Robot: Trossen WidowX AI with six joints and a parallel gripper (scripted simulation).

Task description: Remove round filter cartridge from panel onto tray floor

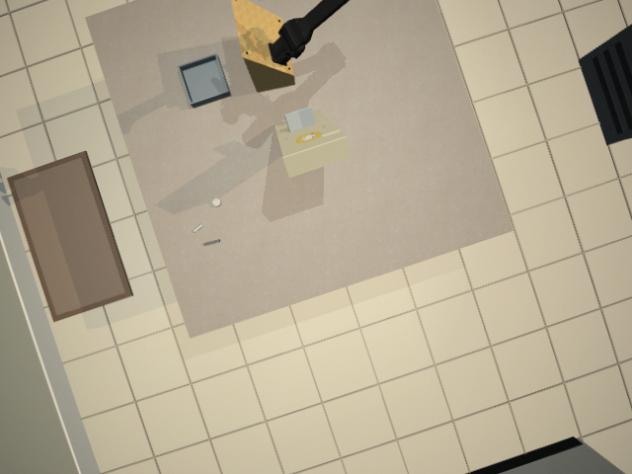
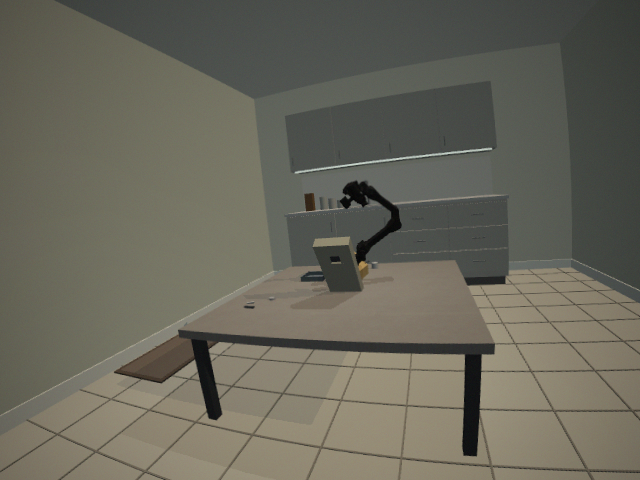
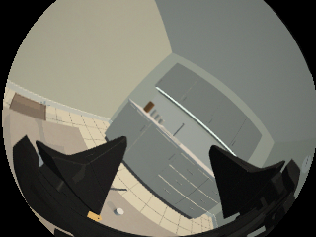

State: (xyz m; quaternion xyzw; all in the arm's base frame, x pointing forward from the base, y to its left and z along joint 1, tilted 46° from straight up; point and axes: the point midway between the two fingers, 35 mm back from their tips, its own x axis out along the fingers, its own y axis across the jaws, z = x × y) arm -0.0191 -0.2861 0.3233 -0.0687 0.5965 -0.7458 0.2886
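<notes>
Right now my gripper tip is 39 cm short of the filter cartridge, 31 cm above it and 2 cm to the right of it. Round my gripper tip: cream service panel 38 cm below, 35 cm ahead, 1 cm to the left; then white pin 54 cm below, 53 cm ahead, 46 cm to the right; then blue-grey tray 54 cm below, 30 cm to the right.
</notes>
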